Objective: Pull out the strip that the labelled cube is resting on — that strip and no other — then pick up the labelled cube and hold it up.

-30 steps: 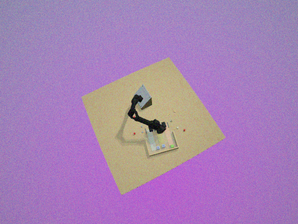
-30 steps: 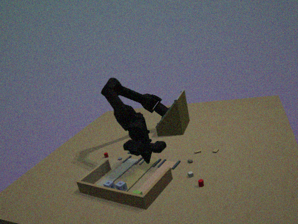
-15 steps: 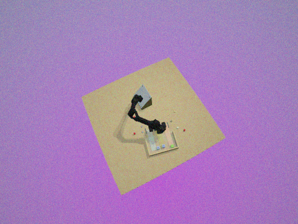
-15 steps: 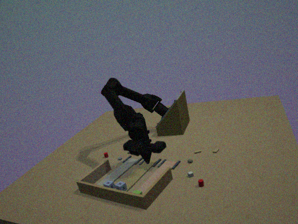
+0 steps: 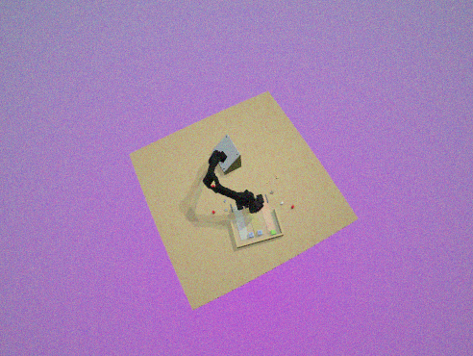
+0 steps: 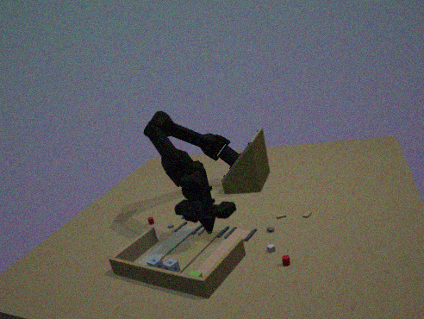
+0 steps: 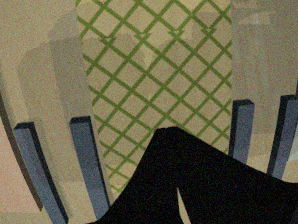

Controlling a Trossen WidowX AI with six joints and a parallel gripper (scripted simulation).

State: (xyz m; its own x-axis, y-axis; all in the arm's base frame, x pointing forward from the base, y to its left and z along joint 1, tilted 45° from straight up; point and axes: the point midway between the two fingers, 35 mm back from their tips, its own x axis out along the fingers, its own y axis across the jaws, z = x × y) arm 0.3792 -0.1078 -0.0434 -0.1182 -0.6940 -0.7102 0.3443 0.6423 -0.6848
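Right now the cross-hatched strip is 90 mm ahead of my gripper tip and 30 mm to the right of it.
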